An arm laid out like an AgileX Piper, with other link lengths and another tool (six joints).
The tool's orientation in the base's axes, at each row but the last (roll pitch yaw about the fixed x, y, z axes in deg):
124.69, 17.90, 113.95
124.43, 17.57, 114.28
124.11, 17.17, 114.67
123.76, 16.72, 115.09
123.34, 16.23, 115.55
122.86, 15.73, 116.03
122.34, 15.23, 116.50
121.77, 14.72, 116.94
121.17, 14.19, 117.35
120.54, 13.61, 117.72
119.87, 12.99, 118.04
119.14, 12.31, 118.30
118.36, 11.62, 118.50
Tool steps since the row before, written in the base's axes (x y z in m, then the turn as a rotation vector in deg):
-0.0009, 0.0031, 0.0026, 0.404, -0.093, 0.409
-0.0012, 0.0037, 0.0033, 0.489, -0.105, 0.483
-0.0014, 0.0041, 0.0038, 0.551, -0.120, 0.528
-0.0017, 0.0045, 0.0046, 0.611, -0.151, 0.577
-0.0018, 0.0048, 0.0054, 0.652, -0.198, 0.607
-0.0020, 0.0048, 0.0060, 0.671, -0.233, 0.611
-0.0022, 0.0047, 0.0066, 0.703, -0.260, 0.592
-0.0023, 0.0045, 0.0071, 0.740, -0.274, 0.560
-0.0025, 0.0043, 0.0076, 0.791, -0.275, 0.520
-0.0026, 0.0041, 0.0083, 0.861, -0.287, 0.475
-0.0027, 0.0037, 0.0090, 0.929, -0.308, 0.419
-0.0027, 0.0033, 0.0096, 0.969, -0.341, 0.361
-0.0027, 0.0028, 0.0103, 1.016, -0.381, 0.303
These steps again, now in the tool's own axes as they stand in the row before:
0.0022, 0.0031, -0.0016, -0.363, 0.446, 0.095
0.0027, 0.0038, -0.0021, -0.429, 0.534, 0.122
0.0030, 0.0043, -0.0024, -0.480, 0.588, 0.146
0.0033, 0.0050, -0.0029, -0.545, 0.637, 0.163
0.0034, 0.0058, -0.0033, -0.611, 0.656, 0.170
0.0034, 0.0062, -0.0036, -0.651, 0.651, 0.176
0.0033, 0.0066, -0.0040, -0.683, 0.636, 0.205
0.0031, 0.0069, -0.0043, -0.703, 0.617, 0.248
0.0030, 0.0072, -0.0047, -0.717, 0.602, 0.309
0.0027, 0.0077, -0.0050, -0.748, 0.584, 0.385
0.0024, 0.0082, -0.0054, -0.785, 0.552, 0.461
0.0020, 0.0086, -0.0057, -0.819, 0.503, 0.511
0.0016, 0.0091, -0.0061, -0.864, 0.454, 0.563

